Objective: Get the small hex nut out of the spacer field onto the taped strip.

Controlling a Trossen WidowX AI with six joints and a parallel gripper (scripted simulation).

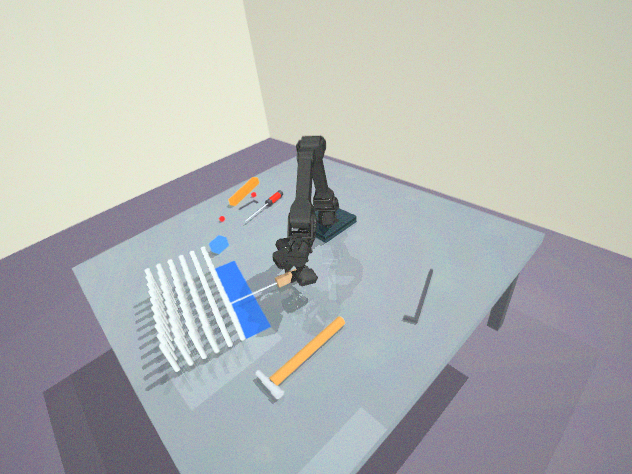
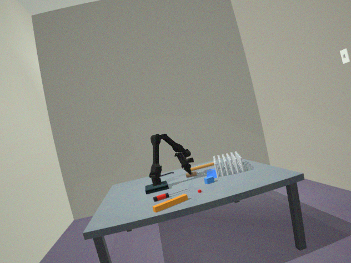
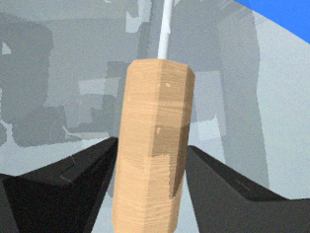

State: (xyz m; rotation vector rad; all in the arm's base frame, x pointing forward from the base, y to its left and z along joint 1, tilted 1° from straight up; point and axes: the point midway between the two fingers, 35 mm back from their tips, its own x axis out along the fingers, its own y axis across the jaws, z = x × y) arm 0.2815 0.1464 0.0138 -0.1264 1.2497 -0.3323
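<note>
Right now my gripper tip is 10 cm short of the thin-rod tool and 2 cm to the left of it. The rest, counted from my gripper tip: hex key 55 cm to the right, 17 cm behind, 1 cm below; blue taped strip 16 cm ahead, 7 cm to the right, 2 cm below; blue block 35 cm to the right, 9 cm ahead.
</note>
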